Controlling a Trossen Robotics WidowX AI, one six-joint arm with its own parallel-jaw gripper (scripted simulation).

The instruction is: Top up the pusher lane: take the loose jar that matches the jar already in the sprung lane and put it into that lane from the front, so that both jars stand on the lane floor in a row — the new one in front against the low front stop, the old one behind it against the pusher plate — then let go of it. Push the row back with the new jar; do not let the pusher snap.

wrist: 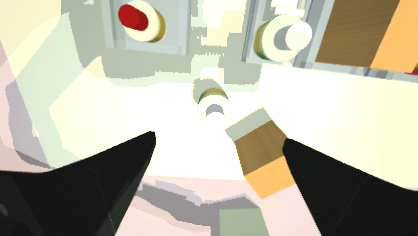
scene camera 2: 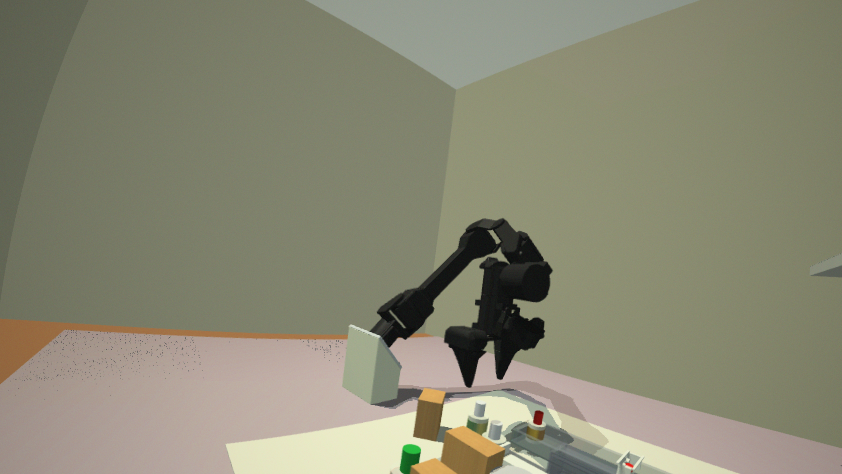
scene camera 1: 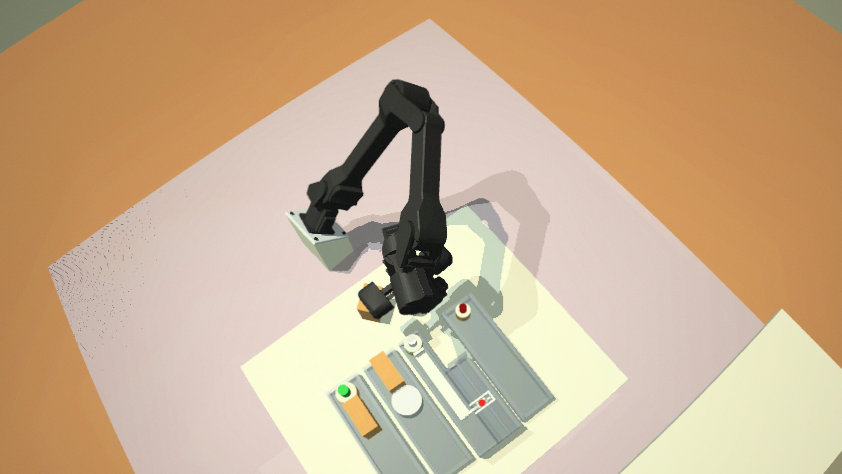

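I see my gripper in the wrist view and in scene camera 1, and my gripper shows in scene camera 2 (484, 383) too. On my gripper, (wrist: 101, 187) and (scene camera 1: 429, 271) are the same spot.
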